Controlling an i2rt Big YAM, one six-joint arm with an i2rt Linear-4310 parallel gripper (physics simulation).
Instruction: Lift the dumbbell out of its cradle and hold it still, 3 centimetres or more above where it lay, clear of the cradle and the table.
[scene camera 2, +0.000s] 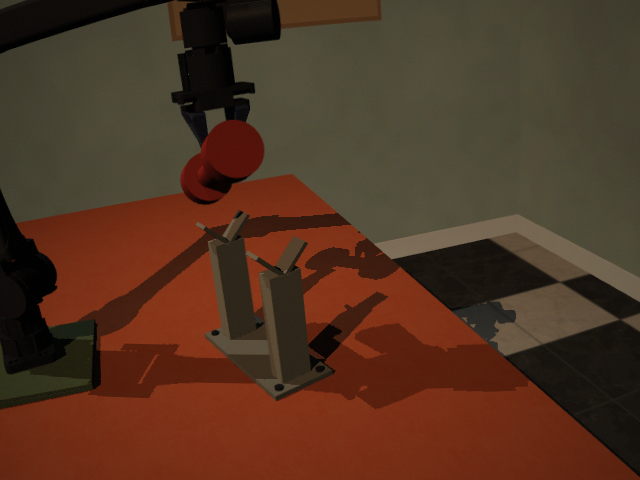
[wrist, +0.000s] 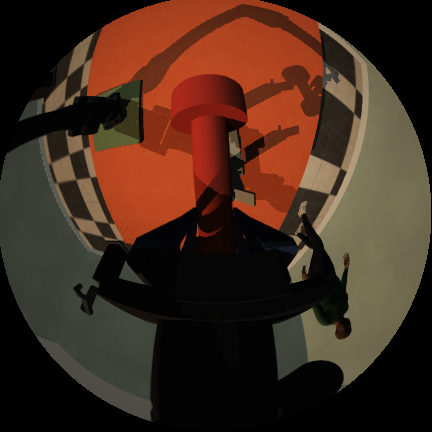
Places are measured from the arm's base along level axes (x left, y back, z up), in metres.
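Pixels of known places: gripper, fingertip midpoint: (wrist: 214, 212); arm's base, link origin: (scene camera 2: 29, 352) (wrist: 111, 110).
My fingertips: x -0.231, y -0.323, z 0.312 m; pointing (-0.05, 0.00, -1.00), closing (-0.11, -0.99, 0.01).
For each thing: its top centre in the pictures, then the offset to it from my fingertips. "pt": a spot on its surface instead. Level surfaces: height alone.
- pale grey cradle, top centre: (scene camera 2: 247, 230) (wrist: 229, 164) dy -0.027, dx +0.009, dz -0.113 m
- orange table, surface height: dz -0.326 m
- cradle's base plate, surface spot: (scene camera 2: 245, 347) pt dy -0.007, dx +0.036, dz -0.318 m
The red dumbbell (scene camera 2: 233, 150) (wrist: 210, 150) hangs in the air above the cradle, with a visible gap below it in the scene view. My gripper (scene camera 2: 219, 139) (wrist: 214, 212) is shut on the dumbbell's handle, and its fingers point down. The pale grey cradle (scene camera 2: 289, 325) stands on the orange table (scene camera 2: 155, 434) (wrist: 160, 200). It has two upright posts with V-shaped tops, and both tops hold nothing. In the wrist view the cradle (wrist: 245, 196) is partly hidden behind the dumbbell. The handle's far part is hidden by the gripper in the wrist view.
The arm's base stands on a green mat (scene camera 2: 77, 356) (wrist: 110, 142) at the left. The cradle's base plate (scene camera 2: 245, 347) has dark bolts at its corners. Beyond the table's right edge is a checkered floor (scene camera 2: 465, 273). A person in green (wrist: 332, 305) shows at the wrist view's right.
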